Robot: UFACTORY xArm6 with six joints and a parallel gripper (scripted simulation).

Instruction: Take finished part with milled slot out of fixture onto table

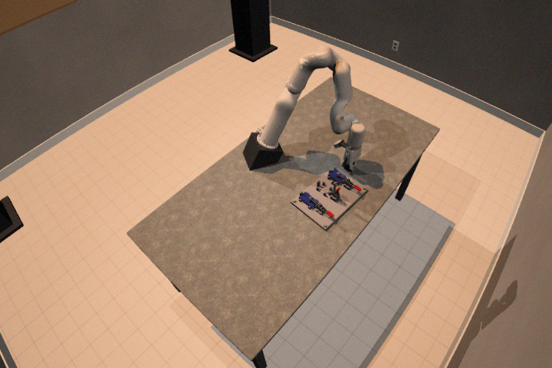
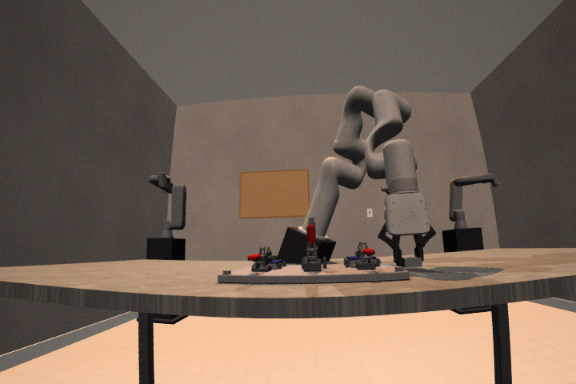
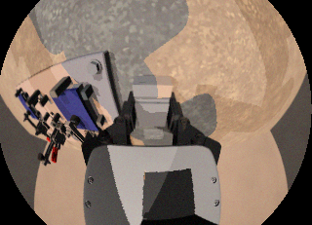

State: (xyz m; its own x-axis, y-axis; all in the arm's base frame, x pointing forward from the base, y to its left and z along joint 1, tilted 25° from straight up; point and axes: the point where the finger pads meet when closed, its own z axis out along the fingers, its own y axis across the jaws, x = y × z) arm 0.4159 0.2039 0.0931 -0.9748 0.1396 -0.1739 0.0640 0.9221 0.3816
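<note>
Right now the grey finished part is 1 cm below my hand and 1 cm behind it. The rest, counted from my hand: blue blank: 11 cm to the right; fixture plate: 23 cm to the right, 4 cm ahead, 2 cm below.
</note>
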